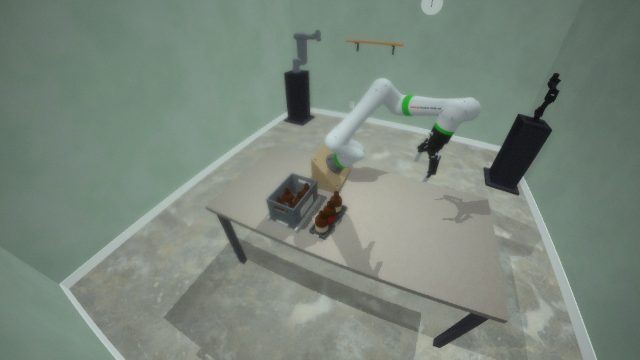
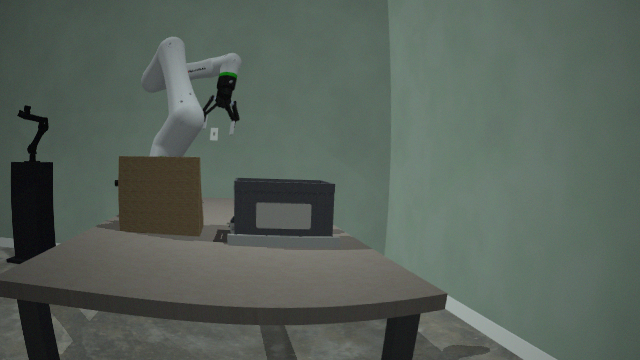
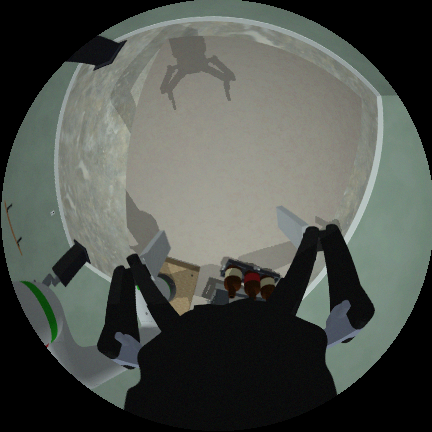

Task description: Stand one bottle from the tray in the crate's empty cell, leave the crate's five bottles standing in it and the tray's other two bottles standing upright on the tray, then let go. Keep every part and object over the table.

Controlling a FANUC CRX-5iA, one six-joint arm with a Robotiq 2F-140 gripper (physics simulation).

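Pixels of known places: gripper, fingertip midpoint: (image 1: 419,170) (image 2: 217,131) (image 3: 220,228); arm's base, origin of the base link: (image 1: 333,163) (image 2: 159,189).
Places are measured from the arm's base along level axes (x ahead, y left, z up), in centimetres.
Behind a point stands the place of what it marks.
A grey crate (image 1: 286,216) @(z -3.6, x 54.4, y -2.9 cm) (image 2: 245,210) @(z -3.4, x 30.8, y -16.6 cm) stands on the table with brown bottles (image 1: 287,196) @(z -0.8, x 42.9, y -10.0 cm) inside; its walls hide their lower parts, and I cannot tell which cell is empty. Beside it, a dark tray (image 1: 343,212) @(z -11.8, x 29.0, y 21.4 cm) (image 3: 257,268) @(z -11.8, x 39.0, y 21.5 cm) bears three upright brown bottles in a row: an end one with a cream label (image 1: 321,223) @(z -2.5, x 50.1, y 17.3 cm), a middle one with a red label (image 1: 330,213) @(z -2.5, x 41.2, y 18.2 cm) (image 3: 252,284) @(z -3.1, x 37.0, y 19.5 cm), and another cream-labelled one (image 1: 336,202) @(z -2.2, x 32.0, y 17.5 cm). My gripper (image 1: 421,168) @(z 22.7, x 13.2, y 56.3 cm) (image 2: 218,126) @(z 22.7, x 13.2, y 56.3 cm) (image 3: 220,228) @(z 22.7, x 13.2, y 56.3 cm) is open and empty, high above the table and well away from the tray and crate.
The arm's wooden base block (image 1: 325,172) @(z 1.1, x 13.1, y 0.1 cm) (image 2: 160,195) @(z -1.0, x 3.2, y -10.1 cm) (image 3: 186,285) @(z -3.8, x 11.2, y 4.7 cm) stands close behind the crate and tray. A light grey slab (image 2: 283,241) @(z -11.4, x 41.3, y -17.3 cm) lies under the crate. The table (image 1: 400,225) @(z -13.0, x 21.6, y 56.3 cm) (image 2: 225,275) @(z -13.0, x 27.7, y -48.0 cm) extends beyond the tray. Two dark pedestals (image 1: 297,97) (image 1: 520,150) stand on the floor.
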